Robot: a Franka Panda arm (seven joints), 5 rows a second.
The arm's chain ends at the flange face. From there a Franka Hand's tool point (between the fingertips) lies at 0.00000 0.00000 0.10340 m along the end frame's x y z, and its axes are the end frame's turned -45 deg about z.
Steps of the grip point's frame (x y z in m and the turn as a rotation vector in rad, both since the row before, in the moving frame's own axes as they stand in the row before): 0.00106, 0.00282, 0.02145, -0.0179, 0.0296, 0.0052; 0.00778, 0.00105, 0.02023, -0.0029, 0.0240, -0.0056; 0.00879, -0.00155, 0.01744, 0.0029, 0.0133, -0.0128
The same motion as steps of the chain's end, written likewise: -0.00073, 0.00209, 0.02151, 0.0083, 0.0336, 0.0052; 0.00428, -0.00321, 0.02026, 0.0149, 0.0190, -0.0056; 0.00437, -0.00612, 0.01745, 0.0115, 0.0074, -0.0128
